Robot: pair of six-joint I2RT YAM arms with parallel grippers.
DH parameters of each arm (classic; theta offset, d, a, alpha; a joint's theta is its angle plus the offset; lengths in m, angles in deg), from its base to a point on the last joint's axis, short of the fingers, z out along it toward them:
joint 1: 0 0.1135 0.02 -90
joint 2: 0 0 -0.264 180
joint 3: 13.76 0 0.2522 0
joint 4: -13.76 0 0.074 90
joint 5: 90 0 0 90
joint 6: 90 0.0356 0 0
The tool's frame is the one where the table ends.
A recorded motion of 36 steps. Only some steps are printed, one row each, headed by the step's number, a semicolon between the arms.
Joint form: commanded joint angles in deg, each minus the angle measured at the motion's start. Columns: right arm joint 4, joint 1, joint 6, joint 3, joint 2, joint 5; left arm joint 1, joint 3, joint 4, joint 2, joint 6, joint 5.
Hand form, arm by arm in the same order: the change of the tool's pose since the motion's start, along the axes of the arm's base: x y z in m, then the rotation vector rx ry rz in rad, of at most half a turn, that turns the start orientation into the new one. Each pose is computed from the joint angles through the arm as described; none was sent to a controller.
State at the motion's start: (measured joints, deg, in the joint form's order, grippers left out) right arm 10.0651 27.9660 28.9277 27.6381 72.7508 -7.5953; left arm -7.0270 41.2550 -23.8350 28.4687 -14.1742 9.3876
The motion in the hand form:
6: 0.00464 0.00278 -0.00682 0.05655 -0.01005 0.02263; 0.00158 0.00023 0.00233 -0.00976 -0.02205 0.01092
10: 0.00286 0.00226 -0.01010 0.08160 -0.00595 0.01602; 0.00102 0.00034 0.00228 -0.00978 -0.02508 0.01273
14: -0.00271 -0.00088 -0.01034 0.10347 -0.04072 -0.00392; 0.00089 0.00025 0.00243 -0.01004 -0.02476 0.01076
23: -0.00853 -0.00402 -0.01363 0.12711 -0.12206 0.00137; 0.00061 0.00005 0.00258 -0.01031 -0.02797 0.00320
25: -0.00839 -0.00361 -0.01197 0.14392 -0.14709 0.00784; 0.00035 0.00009 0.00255 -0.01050 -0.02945 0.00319
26: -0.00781 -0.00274 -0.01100 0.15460 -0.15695 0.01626; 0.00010 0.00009 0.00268 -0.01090 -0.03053 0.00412
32: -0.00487 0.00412 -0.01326 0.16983 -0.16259 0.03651; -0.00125 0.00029 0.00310 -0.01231 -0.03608 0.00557
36: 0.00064 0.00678 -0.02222 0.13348 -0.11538 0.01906; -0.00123 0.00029 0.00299 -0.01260 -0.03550 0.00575
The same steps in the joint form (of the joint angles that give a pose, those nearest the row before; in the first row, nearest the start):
6: 6.02 -0.33 1.26 -1.00 2.80 -2.80; 0.06 -0.08 1.69 0.21 -0.50 -0.49
10: 8.02 -0.30 2.67 -2.11 3.00 -3.22; 0.04 -0.17 1.75 0.01 -0.50 -0.61
14: 11.12 -0.20 3.56 -4.37 1.38 -2.20; 0.02 -0.12 1.69 0.01 -0.50 -0.52
23: 18.74 -0.16 2.65 -7.92 0.84 -1.79; 0.04 -0.17 1.82 -0.08 -0.42 -0.07
25: 20.89 -0.14 2.66 -8.30 0.88 -2.14; 0.04 -0.21 1.86 -0.17 -0.42 -0.07
26: 21.93 -0.09 2.70 -8.30 1.12 -2.63; 0.00 -0.21 1.86 -0.23 -0.45 -0.16
32: 24.79 0.97 3.12 -7.78 3.68 -2.95; -0.01 -0.25 1.86 -0.61 -0.50 -0.24
36: 23.27 1.04 3.09 -6.49 6.86 -1.83; -0.01 -0.26 1.85 -0.61 -0.53 -0.25

